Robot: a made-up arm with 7 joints.
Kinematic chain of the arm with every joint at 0, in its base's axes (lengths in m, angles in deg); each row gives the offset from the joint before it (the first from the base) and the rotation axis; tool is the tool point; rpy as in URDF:
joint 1: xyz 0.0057 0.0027 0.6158 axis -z
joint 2: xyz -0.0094 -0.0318 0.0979 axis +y
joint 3: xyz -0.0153 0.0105 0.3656 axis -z
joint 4: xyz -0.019 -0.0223 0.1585 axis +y
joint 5: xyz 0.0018 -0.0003 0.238 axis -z
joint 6: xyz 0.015 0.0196 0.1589 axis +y
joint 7: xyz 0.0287 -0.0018 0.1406 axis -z
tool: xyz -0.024 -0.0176 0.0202 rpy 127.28 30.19 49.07
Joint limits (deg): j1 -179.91..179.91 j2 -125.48..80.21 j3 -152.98..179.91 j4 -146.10..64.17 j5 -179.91..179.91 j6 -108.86..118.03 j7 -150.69..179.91
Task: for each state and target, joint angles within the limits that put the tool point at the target. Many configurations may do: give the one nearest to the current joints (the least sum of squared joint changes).
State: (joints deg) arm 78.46 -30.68 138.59 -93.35 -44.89 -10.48 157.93
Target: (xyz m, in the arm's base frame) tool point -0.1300 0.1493 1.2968
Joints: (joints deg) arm 67.57 -75.79 179.91 -112.77 -47.97 -0.60 157.49
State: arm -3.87 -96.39 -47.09 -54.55 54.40 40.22 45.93
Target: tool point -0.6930 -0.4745 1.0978
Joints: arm 0.72 -58.34 -70.06 -68.93 62.50 55.66 44.71
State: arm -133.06 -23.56 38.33 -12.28 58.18 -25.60 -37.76
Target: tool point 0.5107 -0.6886 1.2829
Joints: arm -138.92 -38.82 34.77 -32.53 56.45 -33.11 -36.47
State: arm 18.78 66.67 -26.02 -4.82 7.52 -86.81 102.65
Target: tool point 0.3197 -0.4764 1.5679
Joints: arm 46.93 44.10 -33.00 -6.92 1.73 -55.30 108.83
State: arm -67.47 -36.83 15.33 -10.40 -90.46 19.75 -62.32
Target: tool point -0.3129 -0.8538 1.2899
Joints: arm -73.25 -51.04 13.21 -11.90 -90.36 10.39 -61.43
